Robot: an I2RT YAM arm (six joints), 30 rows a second.
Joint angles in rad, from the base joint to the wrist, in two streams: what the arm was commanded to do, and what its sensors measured. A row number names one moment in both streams.
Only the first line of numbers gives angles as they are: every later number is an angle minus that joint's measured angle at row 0.
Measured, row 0:
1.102 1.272 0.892 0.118 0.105 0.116
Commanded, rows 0 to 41:
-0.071 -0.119 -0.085 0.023 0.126 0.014
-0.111 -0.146 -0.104 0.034 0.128 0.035
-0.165 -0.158 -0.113 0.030 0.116 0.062
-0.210 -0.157 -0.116 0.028 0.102 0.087
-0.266 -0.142 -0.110 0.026 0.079 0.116
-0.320 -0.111 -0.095 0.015 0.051 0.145
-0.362 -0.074 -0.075 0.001 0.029 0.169
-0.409 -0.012 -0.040 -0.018 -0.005 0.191
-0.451 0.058 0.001 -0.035 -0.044 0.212
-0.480 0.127 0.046 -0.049 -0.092 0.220
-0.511 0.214 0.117 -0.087 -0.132 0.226
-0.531 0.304 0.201 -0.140 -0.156 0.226
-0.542 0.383 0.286 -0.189 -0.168 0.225
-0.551 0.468 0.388 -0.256 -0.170 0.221
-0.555 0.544 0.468 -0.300 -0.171 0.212
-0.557 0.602 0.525 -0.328 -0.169 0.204
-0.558 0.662 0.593 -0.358 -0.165 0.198
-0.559 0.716 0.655 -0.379 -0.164 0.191
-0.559 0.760 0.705 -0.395 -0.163 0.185
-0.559 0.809 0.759 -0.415 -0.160 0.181
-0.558 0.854 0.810 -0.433 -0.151 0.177
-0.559 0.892 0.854 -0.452 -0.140 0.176
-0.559 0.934 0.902 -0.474 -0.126 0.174
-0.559 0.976 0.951 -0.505 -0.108 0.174
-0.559 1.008 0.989 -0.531 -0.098 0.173
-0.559 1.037 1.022 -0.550 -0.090 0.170
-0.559 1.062 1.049 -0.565 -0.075 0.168
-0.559 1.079 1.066 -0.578 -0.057 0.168
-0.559 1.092 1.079 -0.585 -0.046 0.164
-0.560 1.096 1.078 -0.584 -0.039 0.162
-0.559 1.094 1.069 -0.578 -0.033 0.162
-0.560 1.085 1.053 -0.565 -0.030 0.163
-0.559 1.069 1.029 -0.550 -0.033 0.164
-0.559 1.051 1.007 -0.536 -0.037 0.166
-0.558 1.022 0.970 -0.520 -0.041 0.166
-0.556 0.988 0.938 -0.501 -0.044 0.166
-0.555 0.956 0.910 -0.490 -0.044 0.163
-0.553 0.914 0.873 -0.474 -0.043 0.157
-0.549 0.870 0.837 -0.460 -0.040 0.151
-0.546 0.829 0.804 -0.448 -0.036 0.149
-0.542 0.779 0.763 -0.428 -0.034 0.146
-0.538 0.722 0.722 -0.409 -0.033 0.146
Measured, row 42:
-0.554 0.890 0.786 -0.467 -0.045 0.162
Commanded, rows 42 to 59:
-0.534 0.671 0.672 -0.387 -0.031 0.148
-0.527 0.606 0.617 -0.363 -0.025 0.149
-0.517 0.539 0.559 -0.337 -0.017 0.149
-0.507 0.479 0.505 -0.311 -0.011 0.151
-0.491 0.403 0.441 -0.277 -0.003 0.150
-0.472 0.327 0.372 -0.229 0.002 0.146
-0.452 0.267 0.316 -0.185 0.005 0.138
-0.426 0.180 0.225 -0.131 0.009 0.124
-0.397 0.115 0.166 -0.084 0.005 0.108
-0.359 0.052 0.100 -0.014 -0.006 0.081
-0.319 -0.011 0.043 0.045 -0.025 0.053
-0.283 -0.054 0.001 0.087 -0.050 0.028
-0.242 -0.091 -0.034 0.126 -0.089 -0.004
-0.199 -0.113 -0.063 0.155 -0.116 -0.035
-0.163 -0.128 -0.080 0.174 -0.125 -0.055
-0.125 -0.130 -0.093 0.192 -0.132 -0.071
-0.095 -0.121 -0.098 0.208 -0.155 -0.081
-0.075 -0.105 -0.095 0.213 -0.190 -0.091
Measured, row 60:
-0.118 -0.125 -0.072 0.103 -0.108 -0.012
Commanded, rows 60 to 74:
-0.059 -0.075 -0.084 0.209 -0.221 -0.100
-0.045 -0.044 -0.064 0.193 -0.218 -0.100
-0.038 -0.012 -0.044 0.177 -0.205 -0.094
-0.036 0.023 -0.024 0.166 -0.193 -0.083
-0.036 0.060 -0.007 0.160 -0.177 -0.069
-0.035 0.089 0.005 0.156 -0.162 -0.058
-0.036 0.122 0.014 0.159 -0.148 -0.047
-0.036 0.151 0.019 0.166 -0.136 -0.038
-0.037 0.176 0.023 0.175 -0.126 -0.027
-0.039 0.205 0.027 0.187 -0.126 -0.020
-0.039 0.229 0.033 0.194 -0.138 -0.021
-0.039 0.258 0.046 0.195 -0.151 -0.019
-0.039 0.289 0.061 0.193 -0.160 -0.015
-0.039 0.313 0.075 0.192 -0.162 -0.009
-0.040 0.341 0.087 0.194 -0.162 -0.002
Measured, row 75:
-0.037 0.299 0.034 0.164 -0.155 -0.034
